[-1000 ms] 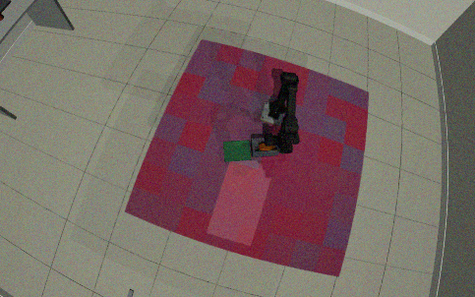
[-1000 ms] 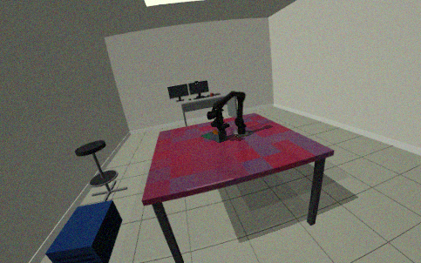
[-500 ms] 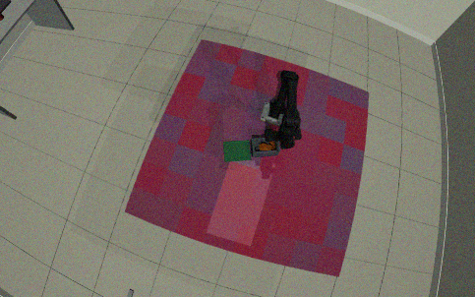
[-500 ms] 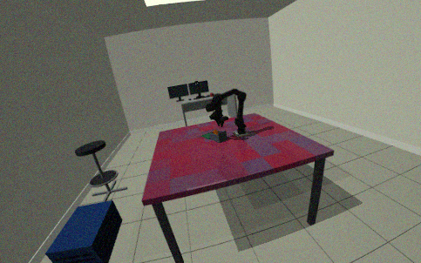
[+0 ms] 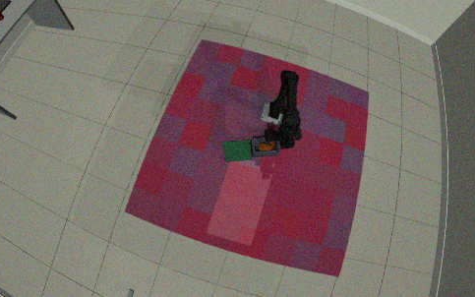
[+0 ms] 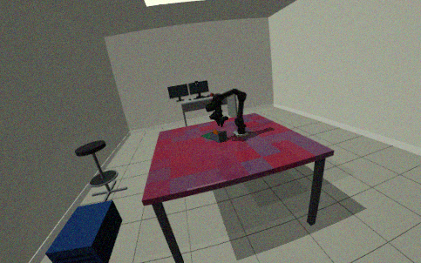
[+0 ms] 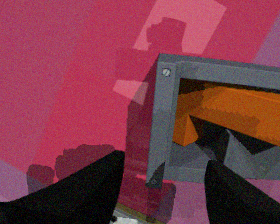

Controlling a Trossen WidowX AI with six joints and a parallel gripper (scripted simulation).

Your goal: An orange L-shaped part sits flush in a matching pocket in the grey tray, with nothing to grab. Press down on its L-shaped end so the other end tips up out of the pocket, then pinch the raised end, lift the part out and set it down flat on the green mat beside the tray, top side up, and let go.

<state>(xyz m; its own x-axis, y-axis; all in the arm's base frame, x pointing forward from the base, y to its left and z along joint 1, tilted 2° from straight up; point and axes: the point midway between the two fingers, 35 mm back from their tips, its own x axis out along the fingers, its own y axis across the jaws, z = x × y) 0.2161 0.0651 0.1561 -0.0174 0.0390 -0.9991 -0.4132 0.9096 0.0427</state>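
Right now my gripper tip is 10 cm above the orange part, 4 cm to the left of it and 1 cm short of it. Also, from my gripper tip: grey tray: 15 cm below, 6 cm to the right, 2 cm ahead; then green mat: 20 cm to the right, 16 cm below, 9 cm ahead.
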